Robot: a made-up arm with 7 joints.
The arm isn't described. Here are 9 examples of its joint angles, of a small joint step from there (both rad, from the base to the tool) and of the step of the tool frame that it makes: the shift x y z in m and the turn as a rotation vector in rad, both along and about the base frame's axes.
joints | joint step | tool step
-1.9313 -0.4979 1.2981 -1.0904 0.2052 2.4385 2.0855 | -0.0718 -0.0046 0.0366 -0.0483 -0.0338 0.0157 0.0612 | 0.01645 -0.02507 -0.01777 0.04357 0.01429 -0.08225
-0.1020 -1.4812 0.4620 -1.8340 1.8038 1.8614 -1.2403 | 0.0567 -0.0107 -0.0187 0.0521 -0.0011 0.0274 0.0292 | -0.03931 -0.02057 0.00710 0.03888 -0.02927 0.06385
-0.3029 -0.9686 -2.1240 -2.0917 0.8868 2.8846 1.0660 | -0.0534 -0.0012 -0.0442 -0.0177 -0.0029 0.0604 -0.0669 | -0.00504 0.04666 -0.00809 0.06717 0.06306 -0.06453
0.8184 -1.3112 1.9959 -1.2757 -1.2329 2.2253 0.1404 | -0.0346 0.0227 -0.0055 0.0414 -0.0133 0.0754 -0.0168 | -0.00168 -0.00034 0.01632 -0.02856 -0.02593 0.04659
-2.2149 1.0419 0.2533 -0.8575 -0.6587 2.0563 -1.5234 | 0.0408 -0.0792 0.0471 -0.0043 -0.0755 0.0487 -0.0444 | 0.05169 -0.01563 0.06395 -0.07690 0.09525 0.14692
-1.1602 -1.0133 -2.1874 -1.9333 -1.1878 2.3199 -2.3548 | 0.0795 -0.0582 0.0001 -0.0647 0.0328 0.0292 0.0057 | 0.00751 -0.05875 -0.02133 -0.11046 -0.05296 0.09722
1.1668 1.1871 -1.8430 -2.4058 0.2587 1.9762 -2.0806 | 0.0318 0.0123 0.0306 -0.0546 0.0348 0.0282 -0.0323 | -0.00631 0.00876 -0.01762 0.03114 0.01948 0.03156
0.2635 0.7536 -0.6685 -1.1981 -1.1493 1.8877 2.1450 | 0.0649 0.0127 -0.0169 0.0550 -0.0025 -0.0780 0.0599 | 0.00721 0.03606 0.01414 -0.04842 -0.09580 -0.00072
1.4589 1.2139 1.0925 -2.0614 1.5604 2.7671 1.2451 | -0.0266 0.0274 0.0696 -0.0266 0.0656 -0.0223 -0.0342 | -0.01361 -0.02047 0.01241 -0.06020 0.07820 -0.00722
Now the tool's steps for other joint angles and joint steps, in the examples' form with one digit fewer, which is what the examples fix.
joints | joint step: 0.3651 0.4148 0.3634 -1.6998 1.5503 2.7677 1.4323 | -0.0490 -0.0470 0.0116 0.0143 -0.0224 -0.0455 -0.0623
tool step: 0.0129 -0.0139 0.0277 0.0120 -0.1103 0.0343
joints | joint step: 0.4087 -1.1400 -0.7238 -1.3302 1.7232 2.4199 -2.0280 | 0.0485 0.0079 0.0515 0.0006 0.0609 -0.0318 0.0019
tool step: 0.0313 0.0150 0.0229 -0.0529 -0.0576 0.1231
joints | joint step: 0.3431 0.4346 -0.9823 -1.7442 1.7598 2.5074 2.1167 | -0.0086 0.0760 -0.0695 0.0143 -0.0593 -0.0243 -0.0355
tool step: -0.0086 -0.0210 0.0006 -0.1215 0.0907 -0.0043
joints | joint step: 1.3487 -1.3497 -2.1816 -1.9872 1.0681 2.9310 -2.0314 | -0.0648 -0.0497 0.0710 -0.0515 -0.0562 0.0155 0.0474
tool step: 0.0051 0.0084 0.0046 0.0500 -0.0619 -0.0017
